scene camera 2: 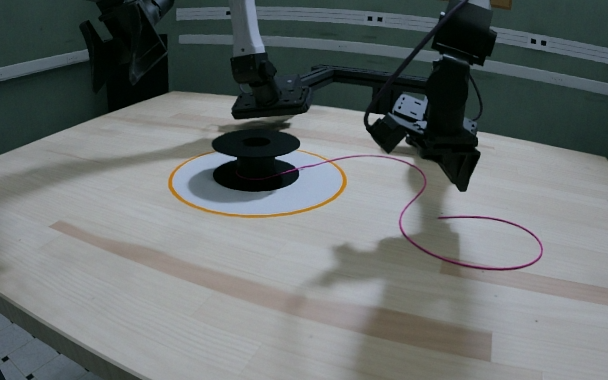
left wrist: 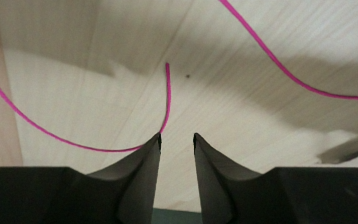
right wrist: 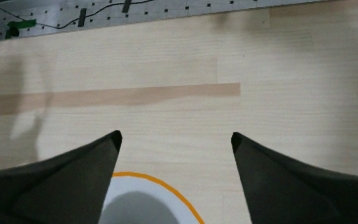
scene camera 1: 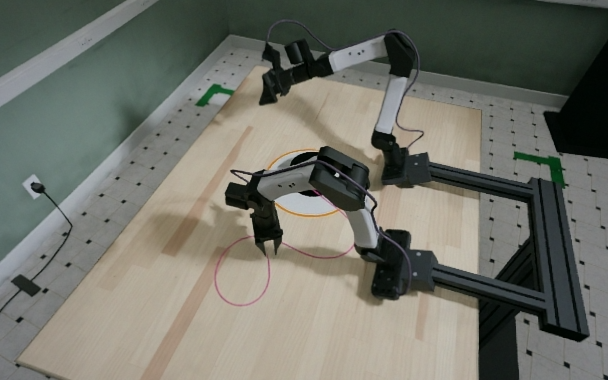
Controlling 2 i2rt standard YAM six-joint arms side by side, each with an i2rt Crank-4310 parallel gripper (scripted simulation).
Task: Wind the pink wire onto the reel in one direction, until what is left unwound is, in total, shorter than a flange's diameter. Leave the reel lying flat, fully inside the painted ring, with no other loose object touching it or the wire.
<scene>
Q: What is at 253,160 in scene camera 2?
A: A black reel.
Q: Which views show the right gripper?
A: Scene camera 2, the right wrist view and scene camera 1 only.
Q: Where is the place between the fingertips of the left gripper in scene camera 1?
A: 270,254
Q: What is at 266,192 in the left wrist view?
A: The left gripper.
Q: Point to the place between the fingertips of the right gripper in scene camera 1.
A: At 263,99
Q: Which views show the left gripper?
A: Scene camera 2, the left wrist view and scene camera 1 only.
</scene>
